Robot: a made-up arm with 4 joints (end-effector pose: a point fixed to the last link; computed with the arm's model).
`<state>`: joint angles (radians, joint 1 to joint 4).
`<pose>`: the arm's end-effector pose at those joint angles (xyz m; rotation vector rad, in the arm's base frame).
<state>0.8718 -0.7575 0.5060 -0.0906</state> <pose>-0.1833 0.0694 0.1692 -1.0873 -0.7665 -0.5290</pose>
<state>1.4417 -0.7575 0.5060 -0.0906</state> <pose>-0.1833 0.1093 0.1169 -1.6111 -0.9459 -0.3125</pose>
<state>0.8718 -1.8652 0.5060 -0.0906</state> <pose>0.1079 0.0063 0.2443 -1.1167 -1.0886 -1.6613</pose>
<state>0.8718 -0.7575 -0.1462 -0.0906</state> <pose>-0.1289 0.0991 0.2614 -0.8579 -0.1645 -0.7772</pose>
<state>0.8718 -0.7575 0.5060 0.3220</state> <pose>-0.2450 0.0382 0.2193 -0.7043 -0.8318 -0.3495</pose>
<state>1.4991 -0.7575 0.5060 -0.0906</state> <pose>-0.1833 0.1115 0.1105 -1.6634 -0.9625 -0.2877</pose>
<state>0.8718 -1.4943 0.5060 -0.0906</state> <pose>0.0251 0.0506 0.1916 -1.1346 -0.9945 -1.2740</pose>
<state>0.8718 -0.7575 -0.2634 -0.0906</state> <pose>-0.1156 0.0977 0.2766 -0.8105 -0.0566 -0.8151</pose>
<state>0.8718 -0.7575 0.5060 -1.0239</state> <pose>-0.0455 0.0143 0.0546 -1.9402 -0.5062 -0.9264</pose>
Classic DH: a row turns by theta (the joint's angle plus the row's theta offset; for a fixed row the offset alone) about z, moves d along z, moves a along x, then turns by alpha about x. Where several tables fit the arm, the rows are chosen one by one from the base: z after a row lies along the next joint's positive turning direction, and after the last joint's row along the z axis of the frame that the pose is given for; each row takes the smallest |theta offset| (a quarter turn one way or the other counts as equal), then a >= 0, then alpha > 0; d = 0 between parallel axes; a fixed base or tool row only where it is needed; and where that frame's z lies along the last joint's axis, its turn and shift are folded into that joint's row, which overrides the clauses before.
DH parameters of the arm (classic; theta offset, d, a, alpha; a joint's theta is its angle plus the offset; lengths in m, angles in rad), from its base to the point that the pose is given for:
base (fixed): -1.5708 0.075 0 1.5708
joint 1: 0 0.117 0.312 -1.5708
joint 2: -1.5708 0.044 0.085 -1.5708
joint 3: 1.5708 -0.096 0.06 -1.5708
joint 4: 1.5708 -0.105 0.047 -1.5708
tool (fixed): -1.5708 0.203 0 0

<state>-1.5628 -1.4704 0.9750 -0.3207</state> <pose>0.0624 -0.0236 0.0239 0.2785 0.6083 -1.3940</pose>
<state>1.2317 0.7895 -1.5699 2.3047</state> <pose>-0.2291 -0.0417 0.6408 0.2231 0.3092 -1.5439</pose>
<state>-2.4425 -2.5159 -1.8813 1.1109</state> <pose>-0.1679 0.1271 -0.1911 -0.0438 -1.1668 0.6187</pose>
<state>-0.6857 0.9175 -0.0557 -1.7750</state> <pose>-0.4639 -0.1675 -0.1875 -1.0339 -0.8902 0.3730</pose>
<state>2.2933 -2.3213 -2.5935 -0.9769</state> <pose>0.0871 0.4079 0.4074 -0.3434 0.3171 -0.9004</pose>
